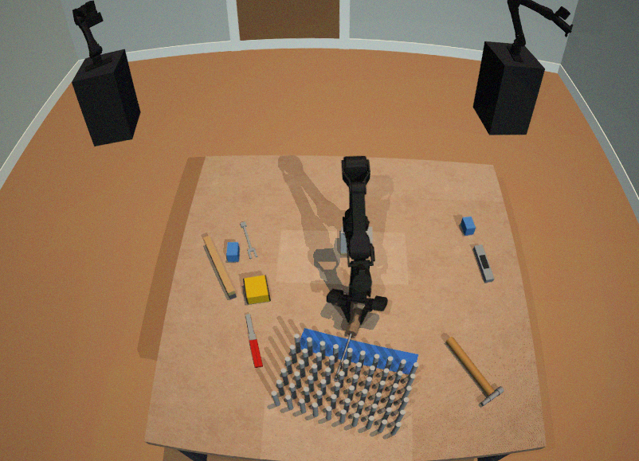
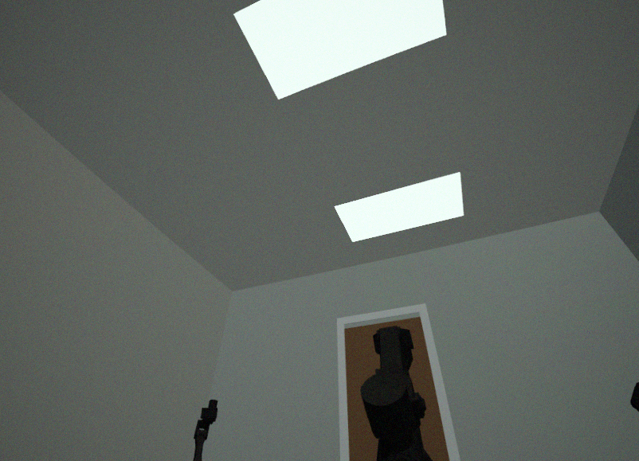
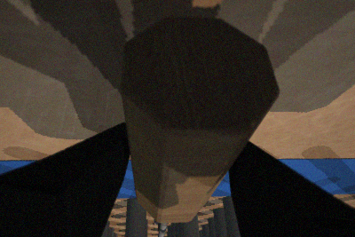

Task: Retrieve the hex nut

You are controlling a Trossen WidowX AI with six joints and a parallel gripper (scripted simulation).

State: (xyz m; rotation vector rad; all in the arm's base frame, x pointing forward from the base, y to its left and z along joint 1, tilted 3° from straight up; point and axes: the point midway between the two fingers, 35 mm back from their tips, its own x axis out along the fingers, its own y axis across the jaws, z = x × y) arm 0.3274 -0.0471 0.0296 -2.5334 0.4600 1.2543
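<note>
Now: the hook tool 90 mm ahead of my gripper tip and 40 mm to the right of it. Also, from my gripper tip: red-handled tool (330 mm to the right, 20 mm ahead, 10 mm below); blue taped strip (100 mm ahead, 10 mm below); hex nut (190 mm ahead, 90 mm to the right, 10 mm below).
</note>
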